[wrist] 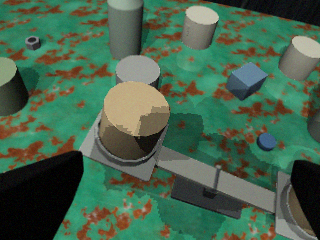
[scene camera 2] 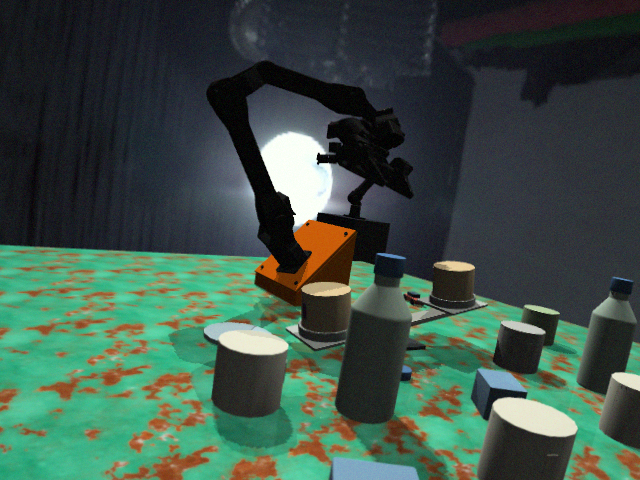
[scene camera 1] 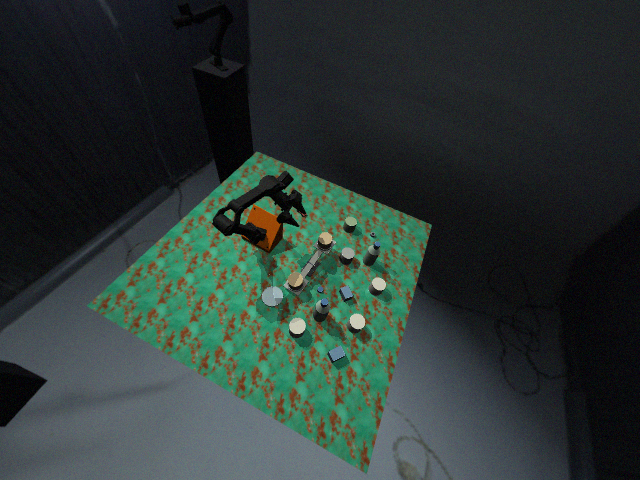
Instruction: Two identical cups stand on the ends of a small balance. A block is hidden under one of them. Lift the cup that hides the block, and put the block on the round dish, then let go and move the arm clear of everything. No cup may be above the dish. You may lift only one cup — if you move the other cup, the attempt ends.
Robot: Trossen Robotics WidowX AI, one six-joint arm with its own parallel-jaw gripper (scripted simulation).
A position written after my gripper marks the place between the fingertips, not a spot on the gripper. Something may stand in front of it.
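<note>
A tan cup [scene camera 2: 325,306]. Another tan cup [scene camera 2: 453,281]. Bottle [scene camera 2: 380,320], small balance [scene camera 2: 441,309]. My gripper [scene camera 2: 398,191], [wrist: 187,166] in the wrist view: open, holding nothing.
</note>
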